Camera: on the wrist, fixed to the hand. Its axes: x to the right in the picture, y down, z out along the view.
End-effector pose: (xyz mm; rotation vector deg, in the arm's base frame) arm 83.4 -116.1 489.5 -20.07 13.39 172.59
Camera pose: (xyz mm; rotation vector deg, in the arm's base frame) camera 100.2 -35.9 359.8 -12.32 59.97 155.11
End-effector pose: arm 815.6 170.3 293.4 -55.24 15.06 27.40
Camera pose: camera 882.6 32.3 292.8 -21.80 17.41 19.10
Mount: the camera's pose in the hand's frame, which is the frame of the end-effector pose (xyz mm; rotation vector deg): 20.7 -99.0 -115.3 33.97 -2.87 -3.77
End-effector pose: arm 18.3 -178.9 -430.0 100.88 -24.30 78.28
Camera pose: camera 22.8 -26.5 -446.3 129.61 1.57 85.92
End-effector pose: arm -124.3 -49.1 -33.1 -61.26 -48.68 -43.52
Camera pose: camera -174.5 -190.5 -1.2 -30.63 -61.35 -27.84
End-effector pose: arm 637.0 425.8 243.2 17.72 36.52 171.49
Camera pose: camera 594.9 472.6 103.3 21.60 85.10 152.03
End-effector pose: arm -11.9 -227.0 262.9 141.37 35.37 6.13
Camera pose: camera -58.0 -85.7 301.0 171.77 45.59 -10.98
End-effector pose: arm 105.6 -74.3 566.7 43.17 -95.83 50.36
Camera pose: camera 240.5 -30.5 625.2 70.33 -81.51 76.73
